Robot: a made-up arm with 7 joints. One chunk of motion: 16 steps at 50 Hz.
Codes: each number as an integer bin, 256 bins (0 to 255) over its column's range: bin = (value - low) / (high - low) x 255, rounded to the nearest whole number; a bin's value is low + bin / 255 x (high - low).
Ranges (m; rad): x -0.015..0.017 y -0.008..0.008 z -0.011..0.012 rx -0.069..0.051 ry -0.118..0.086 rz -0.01..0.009
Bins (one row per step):
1: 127 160 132 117 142 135
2: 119 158 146 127 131 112
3: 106 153 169 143 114 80
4: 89 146 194 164 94 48
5: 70 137 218 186 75 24
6: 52 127 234 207 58 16
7: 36 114 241 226 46 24
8: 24 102 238 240 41 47
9: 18 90 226 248 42 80
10: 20 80 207 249 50 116
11: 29 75 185 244 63 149
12: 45 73 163 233 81 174
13: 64 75 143 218 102 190
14: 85 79 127 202 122 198
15: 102 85 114 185 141 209
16: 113 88 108 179 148 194
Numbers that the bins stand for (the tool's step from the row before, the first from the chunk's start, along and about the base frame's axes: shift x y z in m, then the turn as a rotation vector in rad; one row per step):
1: 0.00094 0.00204 0.00091 -0.01394 -0.00440 0.00006
2: -0.00007 0.00191 0.00217 -0.00924 -0.01320 -0.00165
3: -0.00170 0.00160 0.00424 -0.00171 -0.02680 -0.00404
4: -0.00383 0.00116 0.00650 0.00818 -0.04280 -0.00642
5: -0.00622 0.00060 0.00866 0.01853 -0.05800 -0.00821
6: -0.00847 -0.00003 0.01011 0.02841 -0.07160 -0.00881
7: -0.01048 -0.00085 0.01074 0.03735 -0.08120 -0.00821
8: -0.01199 -0.00160 0.01047 0.04394 -0.08520 -0.00650
9: -0.01274 -0.00235 0.00938 0.04771 -0.08440 -0.00404
10: -0.01249 -0.00298 0.00767 0.04818 -0.07800 -0.00136
11: -0.01136 -0.00329 0.00569 0.04582 -0.06760 0.00110
12: -0.00935 -0.00342 0.00370 0.04065 -0.05320 0.00296
13: -0.00697 -0.00329 0.00190 0.03359 -0.03640 0.00416
14: -0.00433 -0.00304 0.00045 0.02606 -0.02040 0.00475
15: -0.00220 -0.00267 -0.00072 0.01806 -0.00520 0.00557
16: -0.00082 -0.00248 -0.00126 0.01524 0.00040 0.00445

